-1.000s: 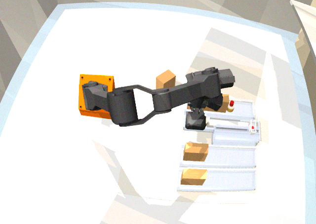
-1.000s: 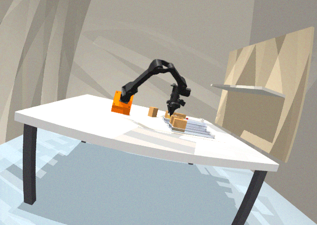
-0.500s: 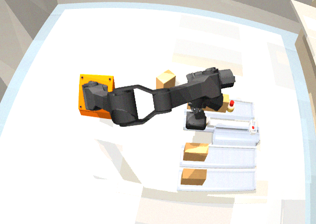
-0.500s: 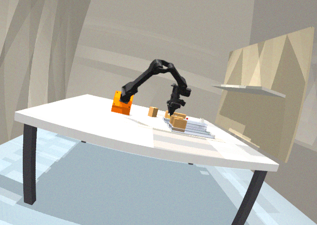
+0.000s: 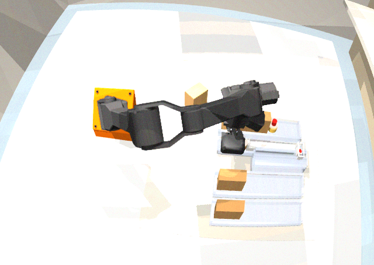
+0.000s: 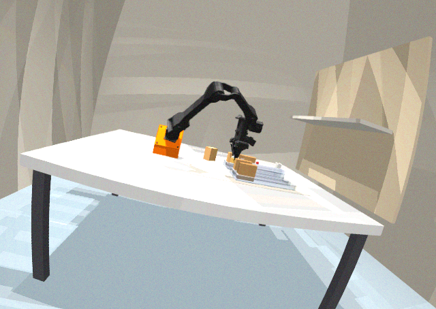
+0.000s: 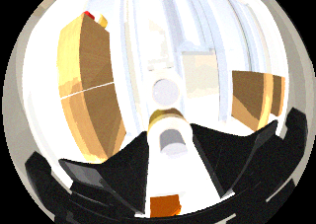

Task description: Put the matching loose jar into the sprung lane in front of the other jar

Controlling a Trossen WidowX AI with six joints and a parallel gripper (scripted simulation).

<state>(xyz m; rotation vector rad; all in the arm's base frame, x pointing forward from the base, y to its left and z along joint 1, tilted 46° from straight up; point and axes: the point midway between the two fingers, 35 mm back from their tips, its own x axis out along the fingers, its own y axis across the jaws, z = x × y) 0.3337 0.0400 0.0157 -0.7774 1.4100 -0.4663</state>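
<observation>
The sprung lane is 14 cm ahead of my gripper tip, 1 cm to the right of it and 3 cm below it. Also, from my gripper tip: red mark 23 cm ahead, 1 cm to the right, 2 cm above; wall shelf 50 cm ahead, 7 cm to the left, 32 cm above.
</observation>
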